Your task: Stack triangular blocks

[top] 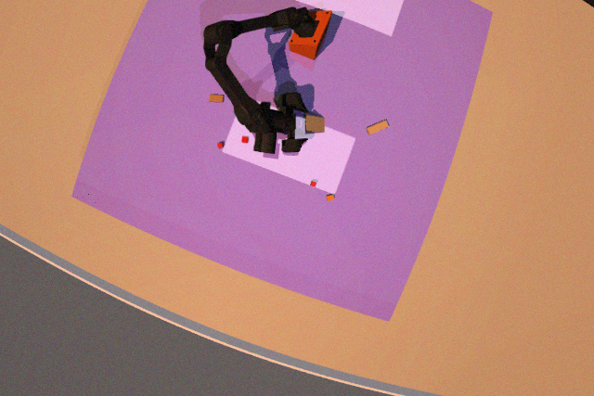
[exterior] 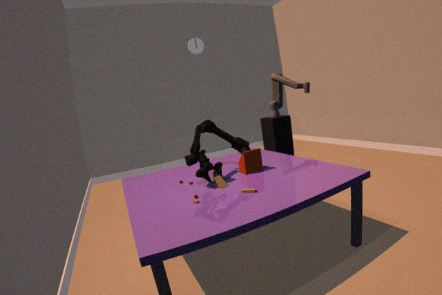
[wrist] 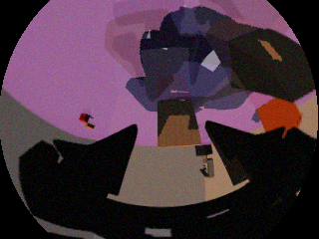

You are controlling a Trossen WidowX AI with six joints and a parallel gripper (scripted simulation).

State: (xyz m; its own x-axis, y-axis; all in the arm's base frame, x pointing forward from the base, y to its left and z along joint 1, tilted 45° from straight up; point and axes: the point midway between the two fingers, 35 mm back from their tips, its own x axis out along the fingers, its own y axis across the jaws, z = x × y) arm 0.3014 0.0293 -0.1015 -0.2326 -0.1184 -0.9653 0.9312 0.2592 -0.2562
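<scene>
Right now the tan triangular block is 20 mm below my gripper tip, 10 mm to the left of it and 10 mm behind it.
</scene>
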